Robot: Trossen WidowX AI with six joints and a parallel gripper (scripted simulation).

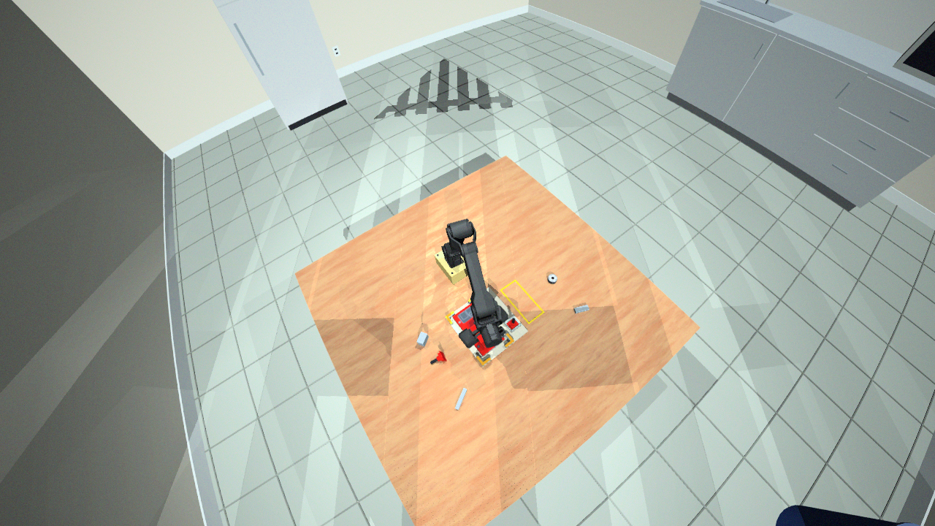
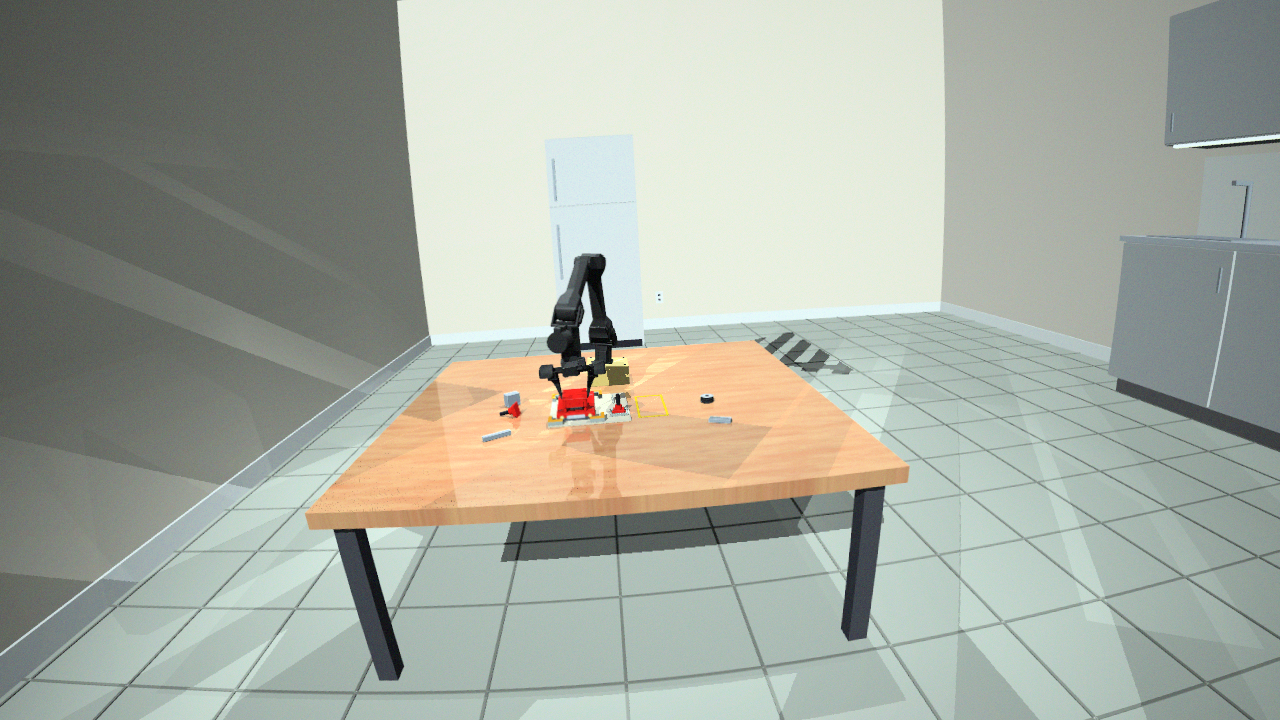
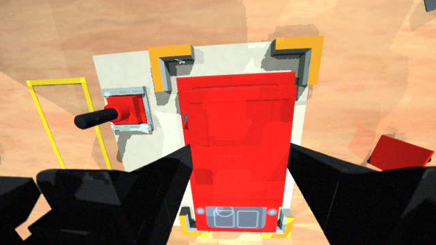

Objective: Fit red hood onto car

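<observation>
Now: gripper tip 30 mm above the grey engine block and 10 mm to the right of it. Round my gripper tip: jig: 40 mm below, 30 mm behind, 20 mm to the left; then hood: 10 mm above.
</observation>
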